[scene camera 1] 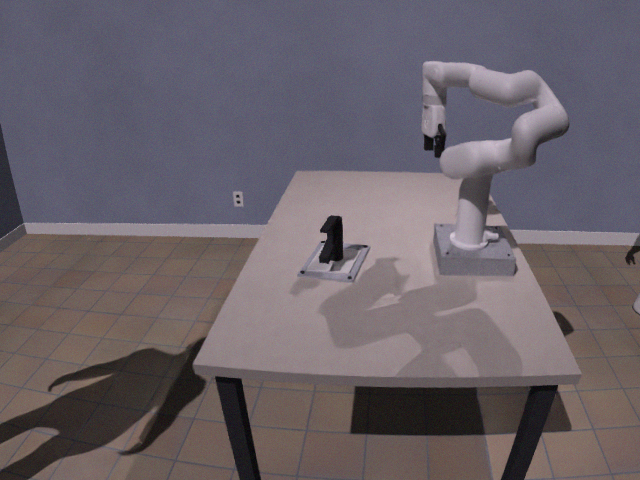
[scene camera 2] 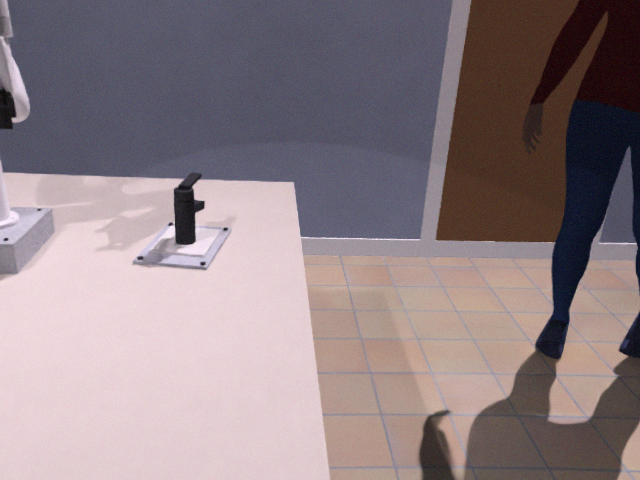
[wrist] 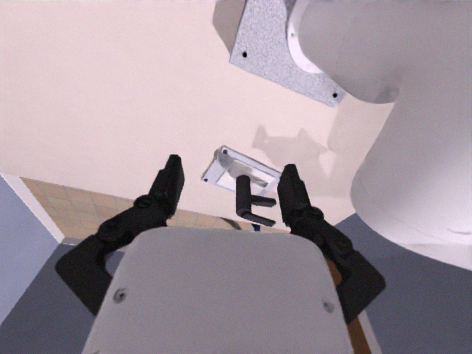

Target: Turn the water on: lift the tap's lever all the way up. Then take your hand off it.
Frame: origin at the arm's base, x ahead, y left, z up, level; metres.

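Seen in the pictures: gripper, fingertip midpoint: (scene camera 1: 433, 153) (scene camera 2: 5, 122) (wrist: 232, 171); arm's base at its link origin: (scene camera 1: 468, 241) (wrist: 327, 25).
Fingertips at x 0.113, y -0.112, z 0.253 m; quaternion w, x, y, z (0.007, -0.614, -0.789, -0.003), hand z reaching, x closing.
Offsets run from my fingertips to a thing's top centre. "spot": to the spot under its first point. Level surfaces: height alone.
The black tap {spot: dy +0.163, dx +0.303, dz -0.230 m} (scene camera 1: 337, 240) (scene camera 2: 185, 217) (wrist: 243, 190) stands upright on a light base plate (scene camera 1: 360, 264) (scene camera 2: 217, 246) (wrist: 213, 171) fixed on the table. Its flat lever {dy +0.186, dx +0.323, dz -0.162 m} (scene camera 2: 191, 179) (wrist: 259, 219) slopes upward from the top of the body, above the short spout {dy +0.201, dx +0.326, dz -0.219 m} (scene camera 2: 199, 206) (wrist: 264, 201). Whether this is the lever's highest position I cannot tell. My gripper (scene camera 1: 433, 152) (wrist: 232, 171) is open and empty, pointing down high above the table, well apart from the tap, between it and my arm's base in sideways position. In scene camera 2 it shows partly at the left edge.
My arm's grey base block (scene camera 1: 475, 264) (scene camera 2: 15, 248) (wrist: 265, 55) stands on the table {dz -0.318 m} (scene camera 1: 289, 335) (scene camera 2: 180, 361) (wrist: 100, 100), right of the tap in scene camera 1. A person (scene camera 2: 589, 170) stands on the floor beyond the table's end in scene camera 2. My arm's shadow falls near the tap.
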